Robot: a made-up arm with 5 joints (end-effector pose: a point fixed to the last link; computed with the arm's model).
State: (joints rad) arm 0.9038 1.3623 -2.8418 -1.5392 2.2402
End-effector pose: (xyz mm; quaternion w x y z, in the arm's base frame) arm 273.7 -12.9 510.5 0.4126 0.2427 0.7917 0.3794
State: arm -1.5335 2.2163 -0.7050 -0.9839 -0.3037
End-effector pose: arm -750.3 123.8 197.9 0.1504 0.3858 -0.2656 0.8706
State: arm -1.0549 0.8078 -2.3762 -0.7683 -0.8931
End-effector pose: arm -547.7 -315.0 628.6 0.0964 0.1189 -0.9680 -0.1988
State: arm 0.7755 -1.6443 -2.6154 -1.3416 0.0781
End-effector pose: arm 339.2 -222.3 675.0 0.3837 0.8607 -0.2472 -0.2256
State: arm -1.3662 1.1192 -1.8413 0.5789 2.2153
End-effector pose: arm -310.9 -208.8 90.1 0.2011 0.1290 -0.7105 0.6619
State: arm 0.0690 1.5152 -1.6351 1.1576 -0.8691
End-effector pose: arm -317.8 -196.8 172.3 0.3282 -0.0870 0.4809 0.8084
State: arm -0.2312 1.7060 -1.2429 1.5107 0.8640
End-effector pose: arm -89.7 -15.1 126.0 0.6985 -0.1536 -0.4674 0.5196
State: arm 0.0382 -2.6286 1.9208 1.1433 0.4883
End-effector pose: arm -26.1 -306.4 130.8 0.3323 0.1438 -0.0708 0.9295
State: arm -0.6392 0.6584 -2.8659 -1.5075 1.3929
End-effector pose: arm -525.7 -97.0 675.7 0.4983 -0.3049 0.6824 0.4394
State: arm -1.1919 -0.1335 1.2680 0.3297 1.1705
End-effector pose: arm -349.5 21.4 131.3 0.5565 0.2149 -0.7777 0.1984
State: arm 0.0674 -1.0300 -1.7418 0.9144 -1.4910
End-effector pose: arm 201.1 -258.1 248.0 0.6590 0.7016 -0.0264 -0.2696
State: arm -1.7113 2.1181 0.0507 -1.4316 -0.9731
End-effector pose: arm -726.1 69.5 42.9 0.2218 -0.0267 0.3247 -0.9190
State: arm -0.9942 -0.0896 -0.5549 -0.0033 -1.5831
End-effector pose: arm -498.8 -581.7 272.4 0.0761 0.2988 -0.8372 -0.4518
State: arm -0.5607 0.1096 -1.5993 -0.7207 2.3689
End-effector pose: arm -394.5 -361.0 583.7 0.7490 0.1541 0.0182 0.6441
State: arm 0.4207 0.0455 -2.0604 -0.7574 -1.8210
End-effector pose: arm 224.9 -255.8 607.4 0.8648 0.3086 -0.3523 0.1809
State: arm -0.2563 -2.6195 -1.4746 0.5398 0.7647
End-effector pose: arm 231.6 69.2 410.1 0.8435 0.1572 -0.4348 -0.2734
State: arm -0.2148 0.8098 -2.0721 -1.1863 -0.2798
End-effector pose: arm -207.3 -246.6 874.5 0.2015 -0.2486 -0.9012 -0.2924
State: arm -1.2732 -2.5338 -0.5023 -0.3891 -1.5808
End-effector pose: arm -407.3 -17.3 828.3 0.3219 0.2566 -0.6309 0.6577
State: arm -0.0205 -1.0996 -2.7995 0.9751 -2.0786
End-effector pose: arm -44.3 -82.8 305.8 0.4750 0.7056 0.4611 0.2527
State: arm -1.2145 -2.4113 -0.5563 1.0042 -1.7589
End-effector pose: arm -14.8 -90.9 679.8 0.5444 0.7081 -0.2868 0.3462
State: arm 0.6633 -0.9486 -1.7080 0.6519 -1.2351
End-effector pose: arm 218.7 -318.5 68.0 0.7259 0.4953 0.0416 -0.4754
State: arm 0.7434 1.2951 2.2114 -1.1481 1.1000
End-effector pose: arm 317.8 -46.7 601.8 0.3363 0.0669 -0.6886 -0.6389
